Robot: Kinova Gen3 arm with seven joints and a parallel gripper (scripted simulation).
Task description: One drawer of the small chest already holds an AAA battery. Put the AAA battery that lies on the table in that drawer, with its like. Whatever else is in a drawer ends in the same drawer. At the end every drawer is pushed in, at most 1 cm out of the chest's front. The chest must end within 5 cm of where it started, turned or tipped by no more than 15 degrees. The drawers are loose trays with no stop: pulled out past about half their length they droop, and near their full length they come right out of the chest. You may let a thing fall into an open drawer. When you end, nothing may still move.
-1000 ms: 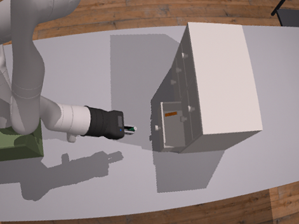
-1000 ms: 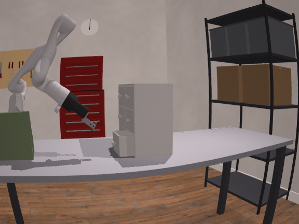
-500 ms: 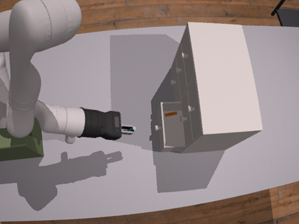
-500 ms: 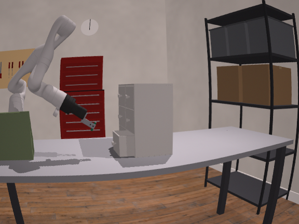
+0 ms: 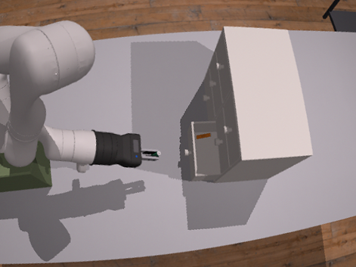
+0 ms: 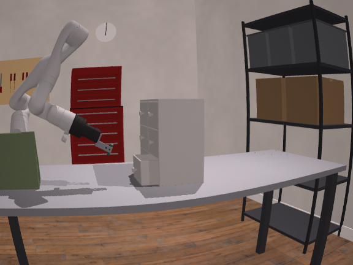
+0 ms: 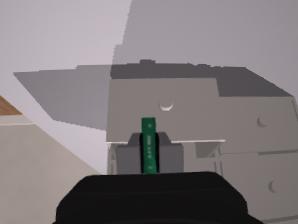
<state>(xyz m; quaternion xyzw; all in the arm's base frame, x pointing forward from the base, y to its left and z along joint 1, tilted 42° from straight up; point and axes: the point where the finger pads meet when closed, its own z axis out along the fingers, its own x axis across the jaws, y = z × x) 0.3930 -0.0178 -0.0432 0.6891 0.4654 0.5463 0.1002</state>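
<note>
The orange battery lies 16 cm ahead of my hand, 13 cm below it and 8 cm to the left of it. Round my hand: green AAA battery: 1 cm below, 1 cm ahead.
</note>
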